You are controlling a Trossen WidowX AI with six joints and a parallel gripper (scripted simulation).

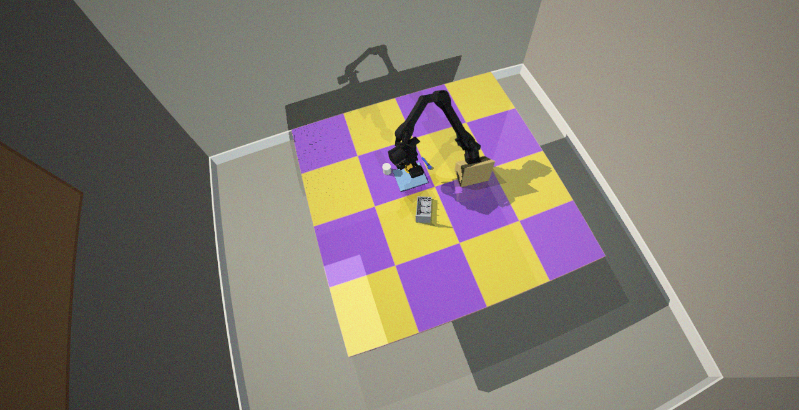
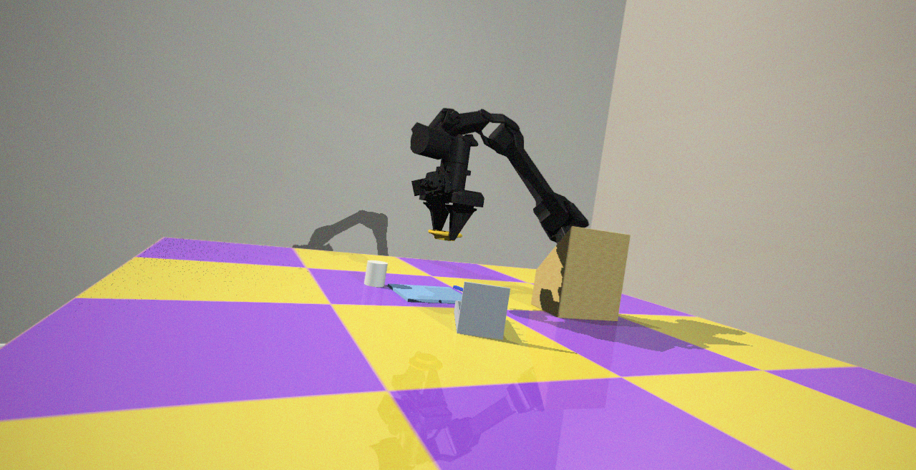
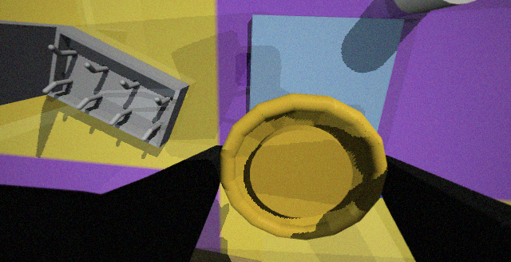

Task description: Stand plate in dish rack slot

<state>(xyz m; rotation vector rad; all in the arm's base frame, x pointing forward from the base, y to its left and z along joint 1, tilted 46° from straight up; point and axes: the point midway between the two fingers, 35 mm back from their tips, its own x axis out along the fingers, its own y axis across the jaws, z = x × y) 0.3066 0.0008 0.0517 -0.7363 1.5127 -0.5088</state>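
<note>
The grey dish rack lies 18 cm to the left of my gripper tip, 10 cm below it and 2 cm behind it. Also, from my gripper tip: light blue mat (12 cm below, 3 cm to the right); then yellow plate (1 cm above); then white cup (11 cm ahead, 10 cm below, 9 cm to the right).
</note>
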